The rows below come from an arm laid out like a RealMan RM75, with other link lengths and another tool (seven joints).
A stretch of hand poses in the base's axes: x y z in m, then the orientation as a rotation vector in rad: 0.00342, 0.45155, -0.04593, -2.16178, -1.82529, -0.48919; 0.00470, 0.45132, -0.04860, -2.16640, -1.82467, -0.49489; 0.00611, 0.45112, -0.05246, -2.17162, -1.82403, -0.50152; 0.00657, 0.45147, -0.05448, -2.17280, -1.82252, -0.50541; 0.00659, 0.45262, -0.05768, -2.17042, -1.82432, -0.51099; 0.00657, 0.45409, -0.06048, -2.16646, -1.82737, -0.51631; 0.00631, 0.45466, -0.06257, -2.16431, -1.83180, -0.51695; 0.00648, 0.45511, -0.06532, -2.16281, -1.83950, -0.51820; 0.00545, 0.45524, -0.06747, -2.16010, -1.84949, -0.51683; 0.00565, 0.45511, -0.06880, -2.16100, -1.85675, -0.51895; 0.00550, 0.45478, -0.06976, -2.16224, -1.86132, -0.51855; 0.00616, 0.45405, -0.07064, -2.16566, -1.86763, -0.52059; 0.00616, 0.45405, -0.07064, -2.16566, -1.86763, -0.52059; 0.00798, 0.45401, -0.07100, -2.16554, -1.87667, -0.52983; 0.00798, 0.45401, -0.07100, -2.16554, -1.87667, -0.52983; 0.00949, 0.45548, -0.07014, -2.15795, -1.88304, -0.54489; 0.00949, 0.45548, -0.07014, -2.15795, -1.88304, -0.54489; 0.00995, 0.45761, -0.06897, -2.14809, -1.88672, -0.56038
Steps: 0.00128, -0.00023, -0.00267, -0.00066, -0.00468, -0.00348; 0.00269, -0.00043, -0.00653, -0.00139, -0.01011, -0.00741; 0.00315, -0.00008, -0.00855, -0.00006, -0.01219, -0.00915; 0.00317, 0.00107, -0.01175, 0.00215, -0.01568, -0.00776; 0.00315, 0.00254, -0.01455, 0.00454, -0.01910, -0.00496; 0.00289, 0.00311, -0.01664, 0.00360, -0.02084, -0.00201; 0.00306, 0.00356, -0.01939, 0.00064, -0.02466, 0.00185; 0.00203, 0.00369, -0.02154, -0.00368, -0.02755, 0.00763; 0.00223, 0.00356, -0.02287, -0.00760, -0.03247, 0.00986; 0.00208, 0.00323, -0.02383, -0.01101, -0.03471, 0.01109; 0.00274, 0.00250, -0.02471, -0.01596, -0.03992, 0.01154; 0.00274, 0.00250, -0.02471, -0.01596, -0.03992, 0.01154; 0.00456, 0.00246, -0.02507, -0.01810, -0.04970, 0.01416; 0.00456, 0.00246, -0.02507, -0.01810, -0.04970, 0.01416; 0.00607, 0.00393, -0.02421, -0.01253, -0.05954, 0.01908; 0.00607, 0.00393, -0.02421, -0.01253, -0.05954, 0.01908; 0.00653, 0.00606, -0.02304, -0.00404, -0.06778, 0.02408
